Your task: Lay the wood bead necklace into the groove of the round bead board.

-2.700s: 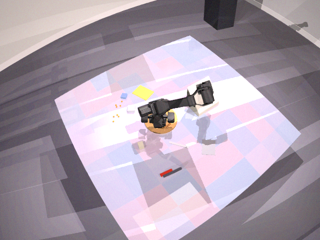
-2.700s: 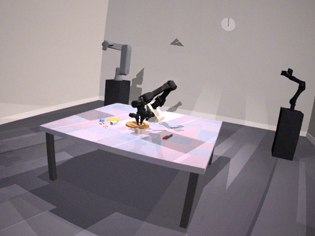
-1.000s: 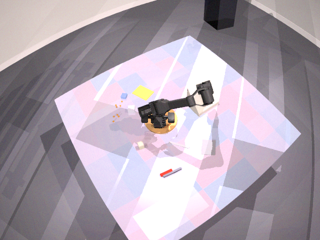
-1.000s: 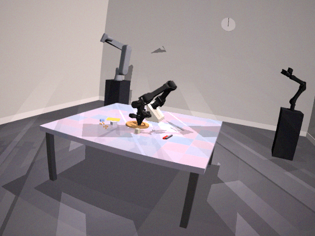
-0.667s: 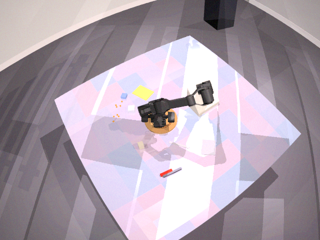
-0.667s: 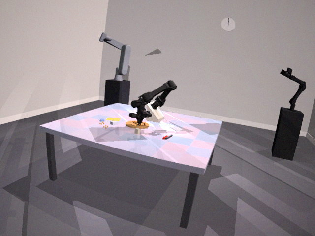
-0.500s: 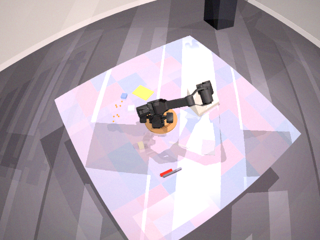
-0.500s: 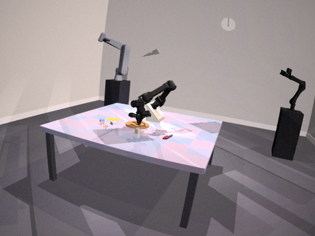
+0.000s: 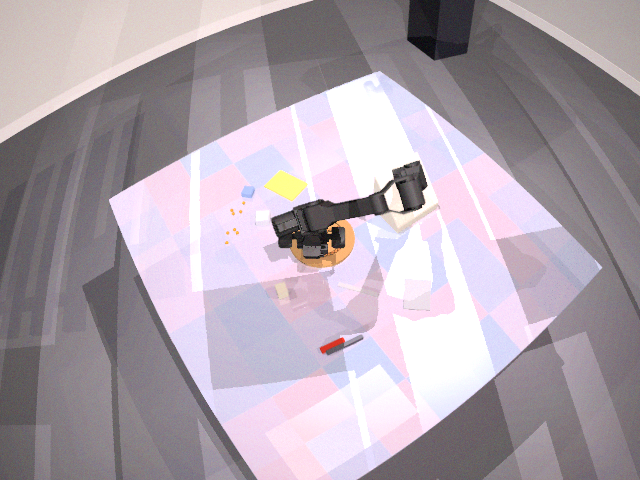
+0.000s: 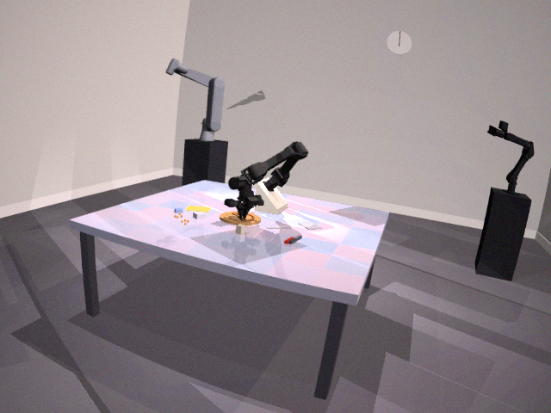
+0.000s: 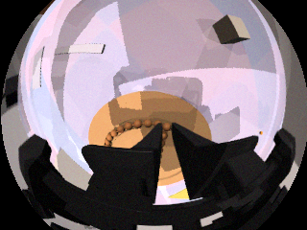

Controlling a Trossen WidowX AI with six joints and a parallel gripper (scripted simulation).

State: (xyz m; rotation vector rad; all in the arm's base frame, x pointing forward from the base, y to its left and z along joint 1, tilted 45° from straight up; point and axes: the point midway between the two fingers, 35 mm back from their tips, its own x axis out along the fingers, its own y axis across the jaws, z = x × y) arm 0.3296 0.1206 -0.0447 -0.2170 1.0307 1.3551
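Right now the round bead board is 50 mm behind my gripper tip, 40 mm to the right of it and 10 mm below it. Round my gripper tip: cream cube (140 mm ahead, 70 mm to the left); white block (80 mm ahead, 200 mm to the right); thin rod (60 mm behind, 160 mm to the left, 10 mm below).
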